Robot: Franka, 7 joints.
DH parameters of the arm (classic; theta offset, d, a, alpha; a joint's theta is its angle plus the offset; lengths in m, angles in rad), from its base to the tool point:
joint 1: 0 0.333 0 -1.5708
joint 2: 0 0 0 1.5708
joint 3: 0 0.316 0.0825 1.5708
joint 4: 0 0 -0.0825 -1.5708
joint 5: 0 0.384 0 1.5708
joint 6: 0 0 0.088 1.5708
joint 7: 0 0.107 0 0
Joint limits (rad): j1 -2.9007..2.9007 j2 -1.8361..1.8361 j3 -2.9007..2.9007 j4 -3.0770..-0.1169 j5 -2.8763..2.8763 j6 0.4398..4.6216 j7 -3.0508..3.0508
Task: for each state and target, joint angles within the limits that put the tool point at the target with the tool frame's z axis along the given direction. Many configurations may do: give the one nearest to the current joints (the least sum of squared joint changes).
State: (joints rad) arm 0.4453 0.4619 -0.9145 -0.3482 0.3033 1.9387 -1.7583
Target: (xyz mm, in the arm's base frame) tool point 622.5 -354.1 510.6 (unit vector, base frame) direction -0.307 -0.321 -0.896
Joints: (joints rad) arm 0.0323 0.8299 -0.9747 -0.9196 0.1977 1.4665 -1.7583
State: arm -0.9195 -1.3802 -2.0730 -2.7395 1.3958 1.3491 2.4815
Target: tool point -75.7 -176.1 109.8 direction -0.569 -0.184 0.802
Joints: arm -0.8110 -1.6609 -2.8802 -2.6935 0.9633 1.1035 2.4815
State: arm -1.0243 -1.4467 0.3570 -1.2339 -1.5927 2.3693 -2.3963
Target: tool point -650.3 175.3 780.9 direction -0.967 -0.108 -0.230
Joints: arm -0.7455 -1.4583 -0.5823 -1.1138 -2.1203 1.9890 -2.3963
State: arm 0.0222 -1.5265 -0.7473 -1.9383 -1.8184 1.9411 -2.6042
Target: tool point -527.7 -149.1 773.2 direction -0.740 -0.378 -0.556
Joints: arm -0.5595 -1.4237 -0.6230 -1.5897 -1.9180 1.4829 -2.6042
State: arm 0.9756 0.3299 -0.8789 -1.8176 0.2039 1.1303 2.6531
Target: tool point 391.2 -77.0 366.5 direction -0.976 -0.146 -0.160
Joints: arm 0.9021 0.2527 -1.0308 -2.0983 -0.2803 0.8971 2.6531
